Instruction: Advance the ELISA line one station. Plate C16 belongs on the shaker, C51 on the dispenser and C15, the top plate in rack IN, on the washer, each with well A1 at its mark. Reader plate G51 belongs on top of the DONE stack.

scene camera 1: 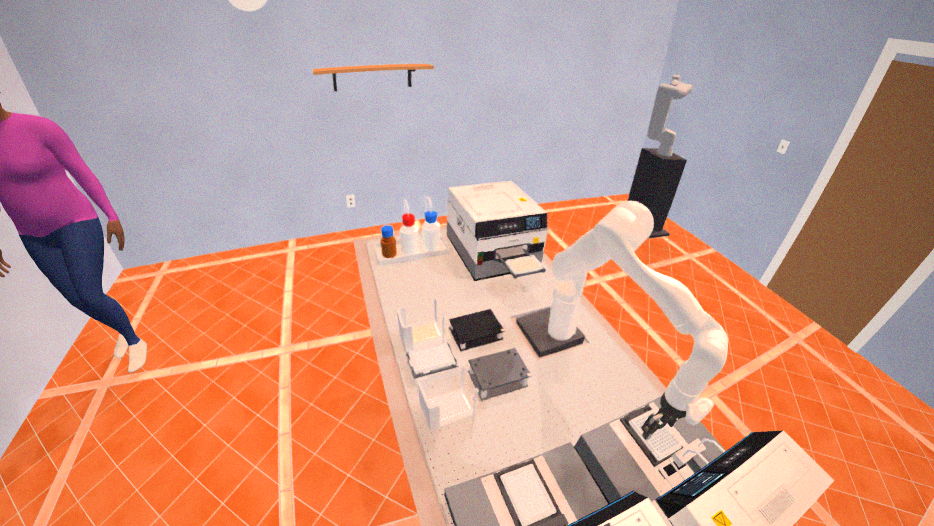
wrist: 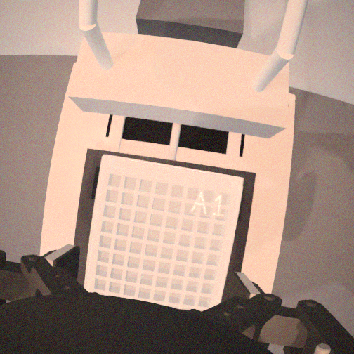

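A white well plate lies in the dark nest of the right-hand front station; its A1 mark is at the upper right in the wrist view. My gripper is open and empty, its fingers spread to either side of the plate. Whether they touch it cannot be told. Another white plate lies in the left-hand front station. A pale plate sits on the extended tray of the reader. A yellowish plate is in the back white rack. Plate names are not legible.
A white plate lies between the back rack and a front white rack. A black unit and a grey unit stand beside them. Bottles stand at the back left. Tubes rise beyond the plate. A person stands left.
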